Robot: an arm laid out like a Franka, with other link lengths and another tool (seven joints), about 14 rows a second.
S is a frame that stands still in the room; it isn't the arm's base.
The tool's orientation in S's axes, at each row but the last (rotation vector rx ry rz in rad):
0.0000, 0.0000, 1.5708
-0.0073, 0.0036, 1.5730
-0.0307, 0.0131, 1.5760
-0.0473, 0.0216, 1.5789
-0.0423, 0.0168, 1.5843
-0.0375, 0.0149, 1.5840
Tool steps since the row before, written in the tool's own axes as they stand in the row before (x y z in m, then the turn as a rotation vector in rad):
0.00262, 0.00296, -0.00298, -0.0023, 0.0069, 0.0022
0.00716, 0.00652, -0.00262, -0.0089, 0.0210, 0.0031
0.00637, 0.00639, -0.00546, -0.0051, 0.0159, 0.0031
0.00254, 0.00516, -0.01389, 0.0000, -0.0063, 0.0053
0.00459, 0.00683, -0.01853, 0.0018, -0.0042, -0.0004
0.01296, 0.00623, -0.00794, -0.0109, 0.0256, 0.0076
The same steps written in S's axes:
-0.00296, 0.00262, -0.00298, -0.0069, -0.0023, 0.0022
-0.00653, 0.00713, -0.00268, -0.0210, -0.0089, 0.0031
-0.00636, 0.00618, -0.00571, -0.0159, -0.0051, 0.0031
-0.00495, 0.00188, -0.01407, 0.0062, 0.0003, 0.0054
-0.00659, 0.00380, -0.01880, 0.0042, 0.0018, -0.0004
-0.00628, 0.01260, -0.00846, -0.0256, -0.0110, 0.0076

